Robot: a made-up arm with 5 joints.
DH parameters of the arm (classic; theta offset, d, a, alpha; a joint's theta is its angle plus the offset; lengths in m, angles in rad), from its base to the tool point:
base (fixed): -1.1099 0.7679 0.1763 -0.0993
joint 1: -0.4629 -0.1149 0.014 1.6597
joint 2: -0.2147 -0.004 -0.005 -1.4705
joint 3: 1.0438 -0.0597 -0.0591 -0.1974
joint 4: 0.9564 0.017 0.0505 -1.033
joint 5: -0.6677 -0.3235 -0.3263 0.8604
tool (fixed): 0.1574 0.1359 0 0
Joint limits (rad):
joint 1: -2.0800..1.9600
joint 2: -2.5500..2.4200
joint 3: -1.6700..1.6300
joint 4: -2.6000..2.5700
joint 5: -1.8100..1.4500
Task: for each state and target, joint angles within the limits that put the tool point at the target. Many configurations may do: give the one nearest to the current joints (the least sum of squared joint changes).
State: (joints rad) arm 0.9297 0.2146 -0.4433 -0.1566 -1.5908
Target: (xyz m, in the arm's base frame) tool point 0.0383 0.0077 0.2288
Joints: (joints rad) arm 1.0396 -0.0845 -0.3859 -0.0126 -1.5830
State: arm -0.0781 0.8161 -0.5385 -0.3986 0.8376
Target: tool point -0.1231 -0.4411 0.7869
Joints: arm 0.2446 0.6343 -0.3174 -0.0417 0.8799
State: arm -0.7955 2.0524 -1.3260 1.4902 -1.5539
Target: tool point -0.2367 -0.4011 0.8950
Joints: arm -0.8015 2.3250 -1.2740 1.4961 -0.9203
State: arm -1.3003 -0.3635 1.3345 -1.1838 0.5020
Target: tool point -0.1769 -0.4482 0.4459
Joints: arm -0.9711 -0.3130 1.6300 -0.9263 0.5556
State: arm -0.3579 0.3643 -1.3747 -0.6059 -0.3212
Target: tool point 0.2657 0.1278 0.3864
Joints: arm -0.4383 -0.0043 -1.5652 -0.9674 -0.3021
